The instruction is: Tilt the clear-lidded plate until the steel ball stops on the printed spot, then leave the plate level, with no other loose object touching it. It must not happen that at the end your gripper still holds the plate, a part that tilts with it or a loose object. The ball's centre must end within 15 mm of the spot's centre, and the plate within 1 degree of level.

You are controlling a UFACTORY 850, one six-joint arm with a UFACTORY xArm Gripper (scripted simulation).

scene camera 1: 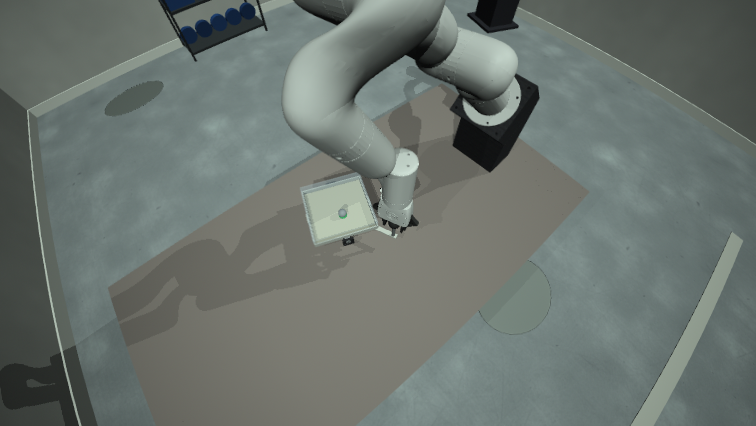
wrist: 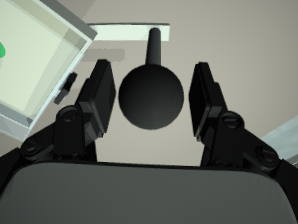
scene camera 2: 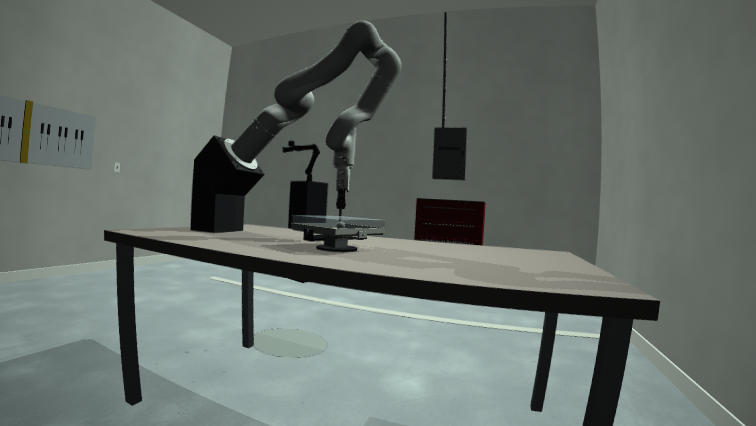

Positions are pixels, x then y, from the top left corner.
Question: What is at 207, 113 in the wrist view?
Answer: My gripper.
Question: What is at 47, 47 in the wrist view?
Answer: A clear-lidded plate.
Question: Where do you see a clear-lidded plate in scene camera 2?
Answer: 336, 232
